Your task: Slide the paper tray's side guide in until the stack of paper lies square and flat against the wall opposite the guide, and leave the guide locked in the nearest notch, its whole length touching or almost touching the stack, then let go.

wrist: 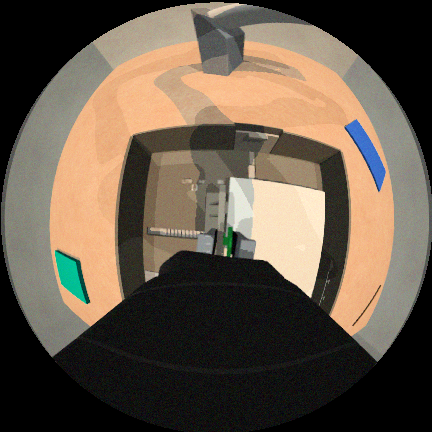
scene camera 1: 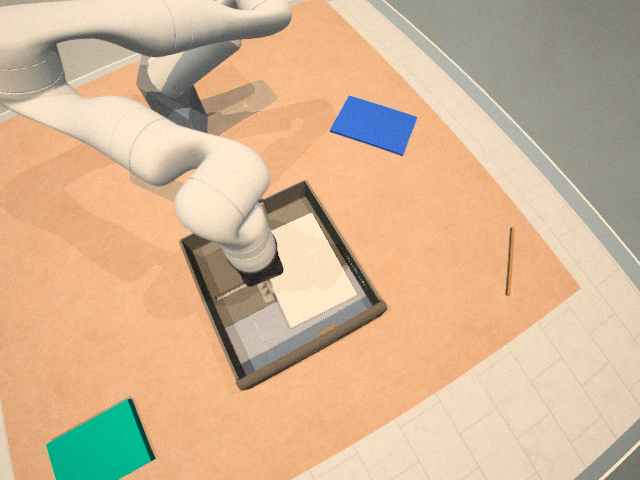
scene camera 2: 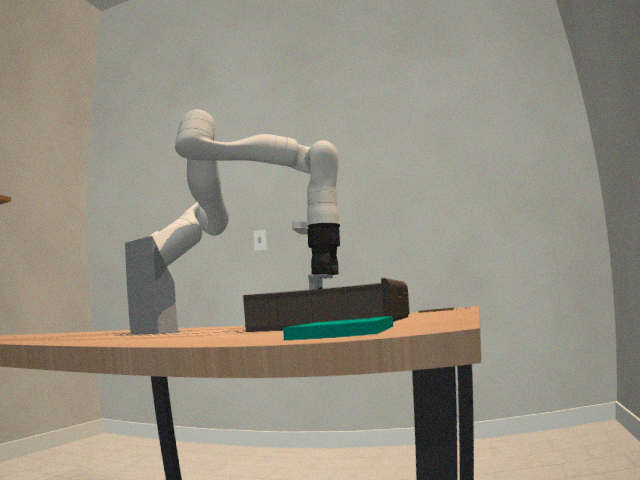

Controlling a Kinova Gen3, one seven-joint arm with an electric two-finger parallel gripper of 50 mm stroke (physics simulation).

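Frame: origin at the arm's base, x right, y ahead, z up, level; metres.
Seen in the pictures: gripper, fingertip midpoint: (wrist: 223,239); arm's base, link origin: (scene camera 1: 165,80) (scene camera 2: 148,260).
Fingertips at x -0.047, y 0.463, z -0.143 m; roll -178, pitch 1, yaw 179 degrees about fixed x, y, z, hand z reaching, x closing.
Observation:
Offsets run from my fingertips to a thing's middle. "*": to the spot under its first point.
The brown paper tray {dx -0.022, dy +0.030, dz -0.011 m} (scene camera 1: 289,360) (scene camera 2: 310,310) (wrist: 133,210) holds a cream stack of paper {dx -0.077, dy +0.025, dz -0.029 m} (scene camera 1: 312,268) (wrist: 287,225). The stack lies flat, its long right edge close along the right wall; contact there is too fine to tell. The grey side guide {dx -0.005, dy +0.000, dz -0.012 m} (scene camera 1: 265,290) (wrist: 213,202) stands along the stack's left edge, touching or almost touching it. My gripper (scene camera 2: 317,283) (wrist: 223,239) points down into the tray and is shut on the guide's grip, where a green part {* dx -0.006, dy -0.001, dz +0.024 m} (wrist: 229,241) shows between the fingers. In scene camera 1 the wrist hides the fingers. Whether the guide sits in a notch is hidden.
A notched strip {* dx +0.084, dy +0.004, dz -0.049 m} (scene camera 1: 231,291) (wrist: 175,232) runs left from the guide on the tray floor. A blue slab {dx -0.428, dy -0.283, dz -0.054 m} (scene camera 1: 374,125) (wrist: 367,155) lies behind right, a green slab {dx +0.451, dy +0.206, dz -0.049 m} (scene camera 1: 100,441) (scene camera 2: 338,328) (wrist: 71,276) front left, and a thin brown rod {dx -0.528, dy +0.208, dz -0.055 m} (scene camera 1: 510,261) (wrist: 366,306) to the right.

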